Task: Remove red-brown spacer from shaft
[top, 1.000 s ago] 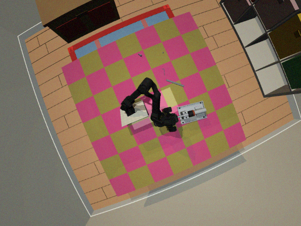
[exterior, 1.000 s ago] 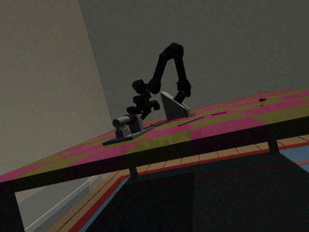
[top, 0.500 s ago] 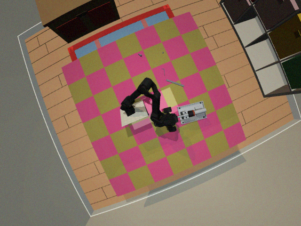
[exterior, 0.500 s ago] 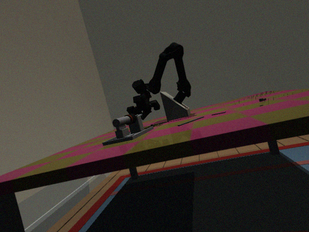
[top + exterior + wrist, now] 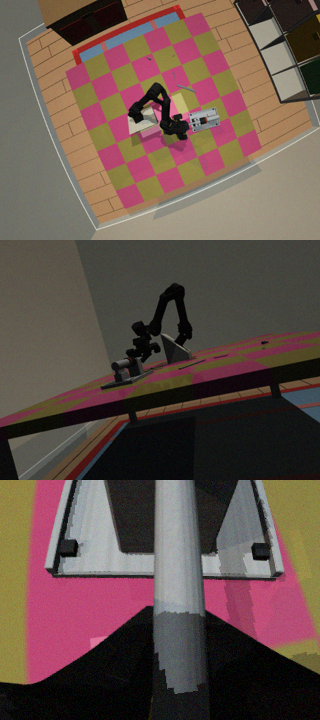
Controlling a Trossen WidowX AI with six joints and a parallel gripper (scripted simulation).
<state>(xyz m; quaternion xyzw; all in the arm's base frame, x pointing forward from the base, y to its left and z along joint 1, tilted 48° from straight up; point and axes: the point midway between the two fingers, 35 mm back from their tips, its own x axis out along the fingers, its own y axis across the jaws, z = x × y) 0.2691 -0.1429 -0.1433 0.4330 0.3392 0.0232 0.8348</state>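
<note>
The grey shaft lies 50 mm ahead of my gripper tip, 20 mm above it and 10 mm to the right of it. The rest, counted from my gripper tip: grey bolt: 610 mm to the left, 50 mm below; then thin grey bar: 250 mm to the left, 150 mm ahead, 50 mm below; then support block: 160 mm ahead, 40 mm to the right, 10 mm below.
</note>
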